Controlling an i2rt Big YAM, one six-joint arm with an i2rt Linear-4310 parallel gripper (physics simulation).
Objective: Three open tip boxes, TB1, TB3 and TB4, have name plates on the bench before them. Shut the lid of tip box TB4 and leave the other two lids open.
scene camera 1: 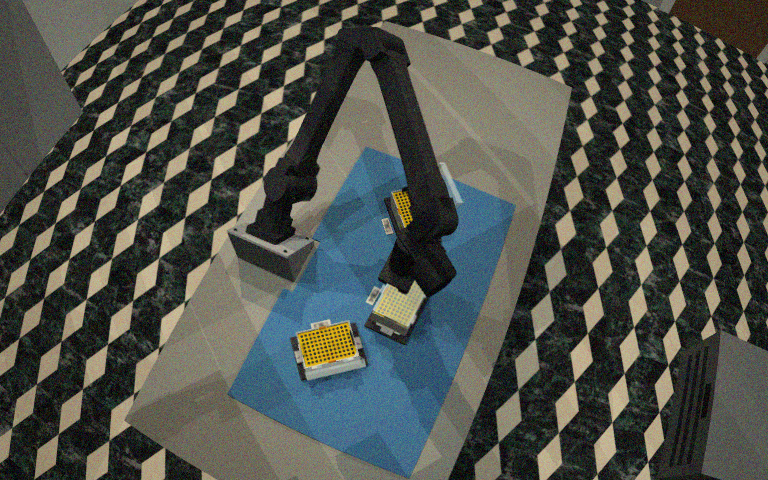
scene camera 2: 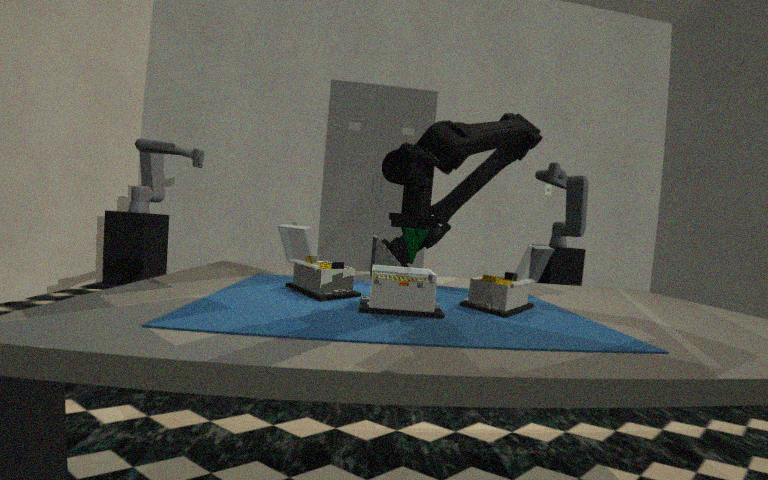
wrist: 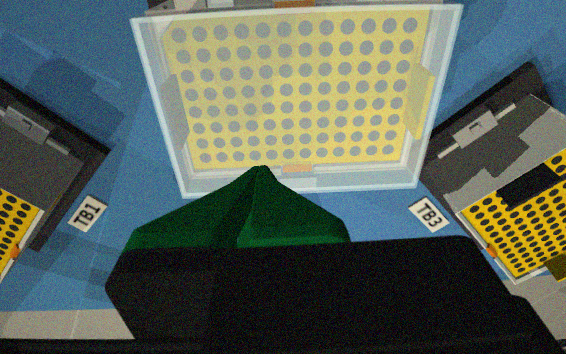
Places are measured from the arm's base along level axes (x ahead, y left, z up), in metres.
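Pixels of known places: gripper, fingertip midpoint: (scene camera 1: 396, 282) (scene camera 2: 410, 263) (wrist: 261, 178); arm's base, link origin: (scene camera 1: 270, 233) (scene camera 2: 393, 257).
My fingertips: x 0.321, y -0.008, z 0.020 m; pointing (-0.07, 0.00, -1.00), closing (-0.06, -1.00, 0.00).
For each thing: its top centre in the pictures, then the offset to it from my fingertips. "spot": a spot on its surface instead. Level surfaces: height alone.
- elimination, top centre: (wrist: 299, 141) (scene camera 2: 402, 268) (scene camera 1: 397, 293) 0.010 m ahead, 0.018 m right, 0.010 m down
- TB1's box, top centre: (scene camera 1: 415, 204) (scene camera 2: 501, 273) 0.032 m back, 0.215 m left, 0.013 m down
- TB3's box, top centre: (wrist: 560, 239) (scene camera 1: 326, 342) (scene camera 2: 324, 258) 0.086 m back, 0.184 m right, 0.013 m down
- TB3, surface spot: (wrist: 429, 214) spot: 0.125 m back, 0.131 m right, 0.086 m down
- blue mat, surface height: 0.088 m down
- TB1's raised lid, top centre: (scene camera 2: 535, 241) (scene camera 1: 446, 180) 0.020 m ahead, 0.257 m left, 0.066 m up
- TB3's raised lid, surface spot: (scene camera 2: 295, 241) spot: 0.029 m back, 0.240 m right, 0.025 m up
The middle tip box, TB4 by elimination (scene camera 1: 390, 327) (scene camera 2: 402, 298), has its pale clear lid (scene camera 1: 398, 305) (scene camera 2: 403, 270) (wrist: 370, 182) lying down over the yellow rack. Its plate (scene camera 1: 373, 294) is unreadable. TB1's box (scene camera 1: 402, 208) (scene camera 2: 498, 294) (wrist: 15, 220) and TB3's box (scene camera 1: 328, 344) (scene camera 2: 323, 279) (wrist: 520, 235) stand open, their lids raised at the outer sides. Plates TB1 (wrist: 87, 213) and TB3 (wrist: 429, 214) are readable in the wrist view. My gripper (scene camera 2: 409, 263) (wrist: 261, 178) is shut and empty, its green fingertips at the lid's base-side edge; contact is unclear.
The boxes stand on dark bases on a blue mat (scene camera 1: 351, 418) (scene camera 2: 226, 316). TB1's raised lid (scene camera 1: 451, 183) (scene camera 2: 540, 262) and TB3's raised lid (scene camera 2: 295, 241) stand up on either side of the middle box. The arm's grey base (scene camera 1: 266, 255) is at the bench edge.
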